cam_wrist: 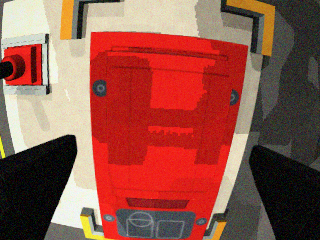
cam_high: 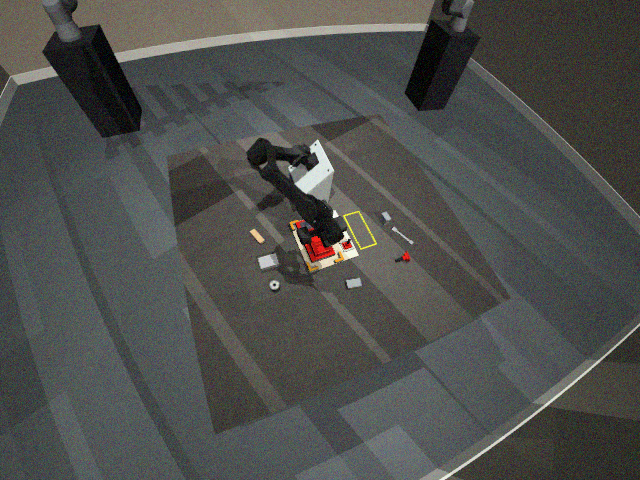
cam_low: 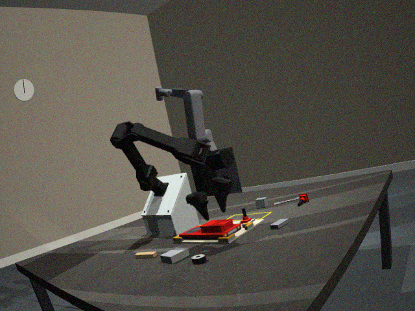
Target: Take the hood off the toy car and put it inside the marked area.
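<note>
My gripper tip is 10 mm past the red hood and 30 mm above it. Also, from my gripper tip: tan block: 120 mm behind, 240 mm to the right, 70 mm below; grey block: 60 mm behind, 340 mm to the left, 50 mm below; grey screwdriver-like tool: 40 mm ahead, 400 mm to the left, 70 mm below.
</note>
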